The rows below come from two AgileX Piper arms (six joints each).
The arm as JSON. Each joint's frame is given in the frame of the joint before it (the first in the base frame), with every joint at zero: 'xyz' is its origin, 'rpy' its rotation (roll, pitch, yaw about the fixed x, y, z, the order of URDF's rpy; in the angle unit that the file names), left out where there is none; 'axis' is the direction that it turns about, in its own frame. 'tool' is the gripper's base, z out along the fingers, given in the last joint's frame.
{
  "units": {
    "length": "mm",
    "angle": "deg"
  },
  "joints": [
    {
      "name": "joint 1",
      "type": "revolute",
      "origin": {
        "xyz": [
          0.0,
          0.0,
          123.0
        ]
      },
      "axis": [
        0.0,
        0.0,
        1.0
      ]
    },
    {
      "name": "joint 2",
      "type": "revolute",
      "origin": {
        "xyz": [
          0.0,
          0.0,
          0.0
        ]
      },
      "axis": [
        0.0,
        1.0,
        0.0
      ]
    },
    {
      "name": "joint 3",
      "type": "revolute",
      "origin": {
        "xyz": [
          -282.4,
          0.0,
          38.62
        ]
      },
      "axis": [
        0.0,
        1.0,
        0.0
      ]
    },
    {
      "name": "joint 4",
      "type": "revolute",
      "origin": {
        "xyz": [
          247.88,
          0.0,
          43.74
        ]
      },
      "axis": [
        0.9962,
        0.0,
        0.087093
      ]
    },
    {
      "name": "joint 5",
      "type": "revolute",
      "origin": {
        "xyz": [
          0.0,
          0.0,
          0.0
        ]
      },
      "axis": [
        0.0,
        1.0,
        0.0
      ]
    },
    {
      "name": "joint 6",
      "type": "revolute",
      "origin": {
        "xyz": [
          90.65,
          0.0,
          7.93
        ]
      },
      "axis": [
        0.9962,
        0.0,
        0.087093
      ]
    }
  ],
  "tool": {
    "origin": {
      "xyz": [
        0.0,
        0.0,
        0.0
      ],
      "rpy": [
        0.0,
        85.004,
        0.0
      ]
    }
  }
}
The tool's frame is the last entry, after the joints.
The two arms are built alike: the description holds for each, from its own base.
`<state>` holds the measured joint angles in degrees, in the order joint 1, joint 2, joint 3, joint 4, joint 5, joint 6, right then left.
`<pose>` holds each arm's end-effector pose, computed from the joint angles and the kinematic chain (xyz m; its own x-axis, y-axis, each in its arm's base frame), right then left.
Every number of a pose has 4 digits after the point.
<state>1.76 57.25 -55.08 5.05 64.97 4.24 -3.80 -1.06 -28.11 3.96 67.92 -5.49</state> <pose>0.1713 0.0125 0.3356 -0.8851 0.0836 -0.4578 0.0306 0.9920 0.1221 -0.0120 0.0066 0.2650 -0.5533 -0.0330 -0.8323 -0.0256 0.9994 -0.0226</pose>
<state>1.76 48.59 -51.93 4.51 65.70 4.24 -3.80 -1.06 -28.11 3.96 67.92 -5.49</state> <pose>0.1359 0.0107 0.3421 -0.8437 0.0801 -0.5308 0.0204 0.9929 0.1174 -0.0120 0.0066 0.2650 -0.5533 -0.0330 -0.8323 -0.0256 0.9994 -0.0226</pose>
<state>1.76 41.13 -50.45 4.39 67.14 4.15 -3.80 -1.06 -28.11 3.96 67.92 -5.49</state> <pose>0.1049 0.0096 0.3489 -0.7991 0.0773 -0.5962 0.0083 0.9930 0.1176 -0.0120 0.0066 0.2650 -0.5533 -0.0330 -0.8323 -0.0256 0.9994 -0.0226</pose>
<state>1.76 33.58 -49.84 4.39 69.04 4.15 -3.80 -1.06 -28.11 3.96 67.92 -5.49</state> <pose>0.0726 0.0087 0.3556 -0.7438 0.0767 -0.6640 -0.0045 0.9928 0.1197 -0.0120 0.0066 0.2650 -0.5533 -0.0330 -0.8323 -0.0256 0.9994 -0.0226</pose>
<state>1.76 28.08 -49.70 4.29 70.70 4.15 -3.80 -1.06 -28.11 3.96 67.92 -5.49</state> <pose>0.0484 0.0079 0.3589 -0.6994 0.0754 -0.7108 -0.0135 0.9928 0.1186 -0.0120 0.0066 0.2650 -0.5533 -0.0330 -0.8323 -0.0256 0.9994 -0.0226</pose>
